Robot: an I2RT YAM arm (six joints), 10 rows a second.
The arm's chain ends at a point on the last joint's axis. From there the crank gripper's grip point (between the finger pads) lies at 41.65 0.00 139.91 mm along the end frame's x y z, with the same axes.
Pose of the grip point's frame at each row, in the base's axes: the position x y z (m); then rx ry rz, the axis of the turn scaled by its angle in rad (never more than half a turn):
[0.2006 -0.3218 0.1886 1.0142 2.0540 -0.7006]
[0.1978 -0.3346 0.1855 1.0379 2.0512 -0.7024]
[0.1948 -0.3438 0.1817 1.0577 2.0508 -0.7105]
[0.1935 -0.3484 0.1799 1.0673 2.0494 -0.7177]
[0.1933 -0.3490 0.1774 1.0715 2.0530 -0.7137]
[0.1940 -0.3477 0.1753 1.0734 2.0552 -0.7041]
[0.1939 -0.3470 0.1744 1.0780 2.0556 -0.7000]
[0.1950 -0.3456 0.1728 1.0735 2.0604 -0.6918]
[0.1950 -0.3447 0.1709 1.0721 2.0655 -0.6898]
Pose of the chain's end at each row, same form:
[0.1669 -0.2387 0.3038 1.0142 2.0540 -0.7006]
[0.1655 -0.2518 0.3013 1.0379 2.0512 -0.7024]
[0.1645 -0.2609 0.2980 1.0577 2.0508 -0.7105]
[0.1643 -0.2652 0.2962 1.0673 2.0494 -0.7177]
[0.1643 -0.2664 0.2942 1.0715 2.0530 -0.7137]
[0.1645 -0.2659 0.2926 1.0734 2.0552 -0.7041]
[0.1644 -0.2657 0.2920 1.0780 2.0556 -0.7000]
[0.1649 -0.2650 0.2907 1.0735 2.0604 -0.6918]
[0.1650 -0.2645 0.2892 1.0721 2.0655 -0.6898]

